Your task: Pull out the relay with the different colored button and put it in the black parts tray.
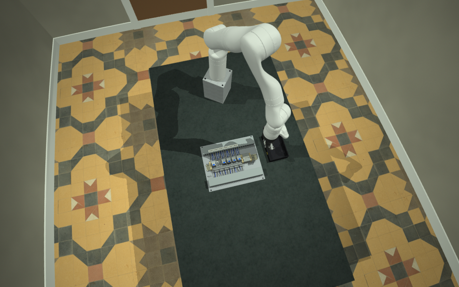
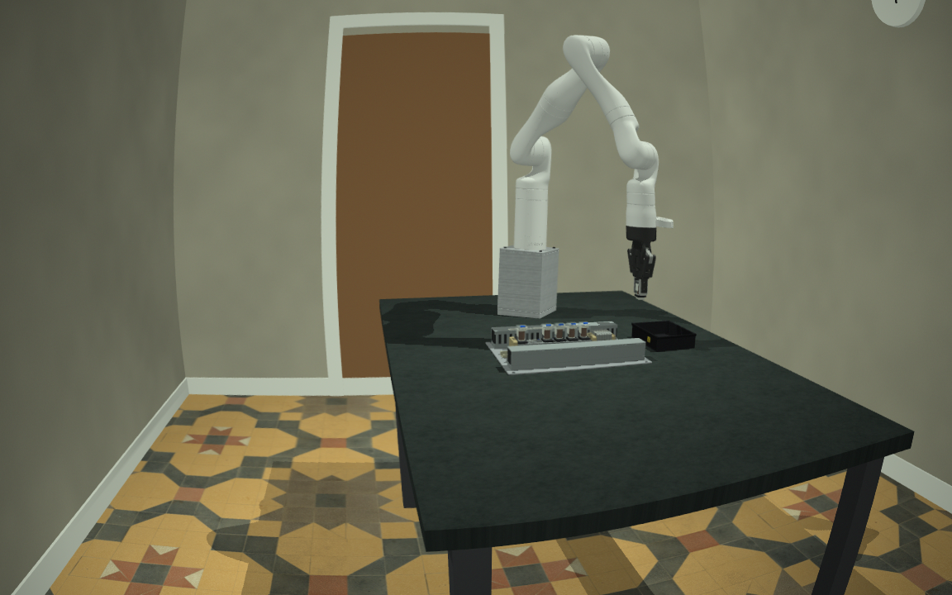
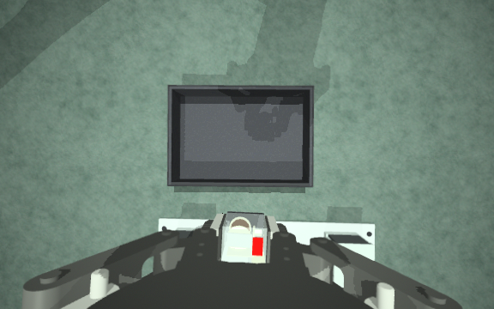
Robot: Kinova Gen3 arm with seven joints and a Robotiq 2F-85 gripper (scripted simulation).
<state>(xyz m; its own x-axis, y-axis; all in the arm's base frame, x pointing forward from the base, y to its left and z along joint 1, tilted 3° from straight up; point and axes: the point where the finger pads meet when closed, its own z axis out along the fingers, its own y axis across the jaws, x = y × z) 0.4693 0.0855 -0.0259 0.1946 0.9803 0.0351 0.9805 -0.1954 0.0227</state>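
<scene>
Right now the black parts tray is 7 cm to the left of my hand and 12 cm below it. Also, from my hand: panel 1 cm behind, 19 cm to the right, 14 cm below; then clear relay 1 cm below.
</scene>
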